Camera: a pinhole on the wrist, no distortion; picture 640 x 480 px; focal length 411.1 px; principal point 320.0 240.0 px. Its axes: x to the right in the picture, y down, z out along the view. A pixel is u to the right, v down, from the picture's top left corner.
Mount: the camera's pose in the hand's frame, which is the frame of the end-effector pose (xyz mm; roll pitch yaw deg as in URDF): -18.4 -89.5 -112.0 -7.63 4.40 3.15
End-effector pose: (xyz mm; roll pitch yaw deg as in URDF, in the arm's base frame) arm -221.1 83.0 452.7 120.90 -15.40 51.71
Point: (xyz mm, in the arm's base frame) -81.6 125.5 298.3
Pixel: 424.3 143.0
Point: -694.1 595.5 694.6
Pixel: behind the camera
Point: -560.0 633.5 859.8
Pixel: behind the camera
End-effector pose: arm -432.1 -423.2 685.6 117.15 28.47 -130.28
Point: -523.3 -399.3 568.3
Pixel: 484.5 268.0
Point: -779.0 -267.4 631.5
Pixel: 421.1 403.6
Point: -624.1 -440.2 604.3
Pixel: 579.1 397.9
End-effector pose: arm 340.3 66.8 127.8 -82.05 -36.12 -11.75
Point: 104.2 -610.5 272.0
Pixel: behind the camera
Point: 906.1 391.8 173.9
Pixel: 615.4 449.0
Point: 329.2 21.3 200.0
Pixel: 601.6 293.3
